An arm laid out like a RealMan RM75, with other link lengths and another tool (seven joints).
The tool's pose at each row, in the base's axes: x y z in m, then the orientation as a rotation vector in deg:
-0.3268 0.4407 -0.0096 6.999 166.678 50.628
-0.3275 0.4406 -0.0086 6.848 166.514 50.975
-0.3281 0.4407 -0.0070 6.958 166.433 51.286
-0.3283 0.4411 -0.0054 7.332 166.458 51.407
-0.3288 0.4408 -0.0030 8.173 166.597 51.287
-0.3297 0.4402 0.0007 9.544 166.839 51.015
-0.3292 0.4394 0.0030 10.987 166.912 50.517
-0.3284 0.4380 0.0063 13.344 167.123 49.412
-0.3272 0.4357 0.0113 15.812 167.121 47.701
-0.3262 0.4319 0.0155 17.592 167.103 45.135
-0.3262 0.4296 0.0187 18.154 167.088 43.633
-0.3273 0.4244 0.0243 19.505 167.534 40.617
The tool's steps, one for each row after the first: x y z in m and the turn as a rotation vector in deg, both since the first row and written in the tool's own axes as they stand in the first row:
0.0006 0.0004 -0.0010 -0.256 -0.024 -0.096
0.0011 0.0014 -0.0023 -0.462 -0.023 -0.010
0.0012 0.0026 -0.0034 -0.518 -0.021 0.249
0.0015 0.0037 -0.0056 -0.384 -0.055 0.806
0.0021 0.0052 -0.0091 -0.114 -0.110 1.709
0.0013 0.0058 -0.0114 0.258 -0.386 2.597
0.0002 0.0066 -0.0148 1.068 -0.810 4.044
-0.0016 0.0075 -0.0201 2.211 -1.578 5.465
-0.0033 0.0067 -0.0255 3.864 -2.482 6.369
-0.0038 0.0066 -0.0294 4.820 -2.949 6.591
-0.0036 0.0054 -0.0371 6.852 -3.421 7.298

